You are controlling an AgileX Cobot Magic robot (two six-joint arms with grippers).
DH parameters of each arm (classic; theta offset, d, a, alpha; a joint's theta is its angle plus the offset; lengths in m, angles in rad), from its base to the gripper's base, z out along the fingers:
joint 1: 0 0.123 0 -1.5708
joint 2: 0.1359 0 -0.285 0
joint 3: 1.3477 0 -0.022 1.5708
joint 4: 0 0.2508 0 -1.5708
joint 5: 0 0 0.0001 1.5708
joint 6: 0 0.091 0 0
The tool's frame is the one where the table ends.
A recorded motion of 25 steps. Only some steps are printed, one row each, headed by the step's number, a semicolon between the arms.
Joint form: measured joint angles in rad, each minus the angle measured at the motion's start. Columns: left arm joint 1, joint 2, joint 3, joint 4, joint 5, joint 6; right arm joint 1, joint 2, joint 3, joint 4, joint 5, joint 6.
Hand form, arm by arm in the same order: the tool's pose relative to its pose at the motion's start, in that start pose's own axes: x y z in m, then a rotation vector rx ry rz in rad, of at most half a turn. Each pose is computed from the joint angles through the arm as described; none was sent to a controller.
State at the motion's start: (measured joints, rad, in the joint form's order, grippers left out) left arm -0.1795 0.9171 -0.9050 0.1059 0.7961 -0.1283; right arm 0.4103 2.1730 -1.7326 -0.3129 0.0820 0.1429
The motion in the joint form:
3: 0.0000 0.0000 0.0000 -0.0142 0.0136 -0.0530; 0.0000 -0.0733 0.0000 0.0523 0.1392 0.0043
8: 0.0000 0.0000 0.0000 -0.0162 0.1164 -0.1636; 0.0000 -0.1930 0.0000 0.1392 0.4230 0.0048
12: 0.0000 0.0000 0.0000 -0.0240 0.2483 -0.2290; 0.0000 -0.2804 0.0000 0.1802 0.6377 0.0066
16: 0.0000 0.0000 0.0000 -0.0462 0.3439 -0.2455; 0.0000 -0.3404 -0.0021 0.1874 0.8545 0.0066
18: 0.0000 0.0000 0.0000 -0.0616 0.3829 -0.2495; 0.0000 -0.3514 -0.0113 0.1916 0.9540 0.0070
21: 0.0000 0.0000 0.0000 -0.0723 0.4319 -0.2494; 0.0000 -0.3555 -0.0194 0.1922 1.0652 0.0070
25: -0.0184 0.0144 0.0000 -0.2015 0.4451 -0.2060; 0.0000 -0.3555 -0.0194 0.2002 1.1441 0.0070
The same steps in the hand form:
3: 0.0013 -0.0008 0.0000 0.0080 0.0150 -0.0629; -0.0171 -0.0064 -0.0241 0.0224 0.0663 0.0591
8: 0.0106 0.0002 -0.0006 -0.0123 0.1165 -0.1741; -0.0361 -0.0133 -0.0688 0.0383 0.2317 0.1512
12: 0.0224 0.0010 -0.0028 -0.0412 0.2462 -0.2424; -0.0466 -0.0164 -0.1056 0.0401 0.3600 0.1960
16: 0.0309 0.0001 -0.0054 -0.0485 0.3436 -0.2694; -0.0473 -0.0185 -0.1359 0.0501 0.5151 0.2061
18: 0.0343 -0.0008 -0.0067 -0.0459 0.3848 -0.2805; -0.0454 -0.0187 -0.1453 0.0528 0.5947 0.2109
21: 0.0384 -0.0013 -0.0086 -0.0484 0.4349 -0.2841; -0.0408 -0.0187 -0.1535 0.0576 0.6938 0.2114
25: 0.0398 -0.0152 -0.0069 0.0743 0.4895 -0.2932; -0.0355 -0.0175 -0.1583 0.0548 0.7731 0.2159

